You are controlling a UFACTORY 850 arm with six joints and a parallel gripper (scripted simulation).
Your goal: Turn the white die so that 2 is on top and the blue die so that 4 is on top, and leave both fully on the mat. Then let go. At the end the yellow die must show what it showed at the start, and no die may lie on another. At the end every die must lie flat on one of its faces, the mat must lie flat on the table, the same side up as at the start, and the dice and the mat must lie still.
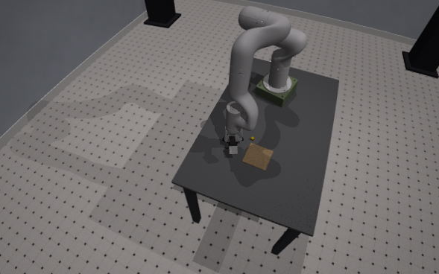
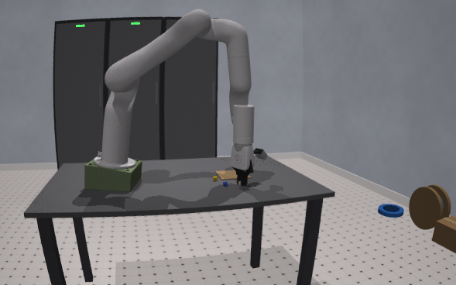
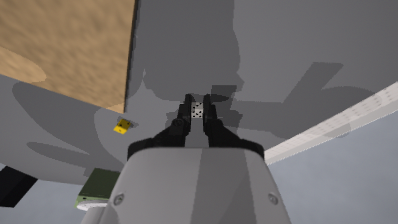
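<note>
Right now my hand is 10 mm past the white die and 10 mm above it. Round my hand: blue die (70 mm behind, 10 mm to the left, 10 mm below); then yellow die (90 mm behind, 90 mm to the left, 10 mm below); then tan mat (10 mm ahead, 160 mm to the left, 20 mm below).
</note>
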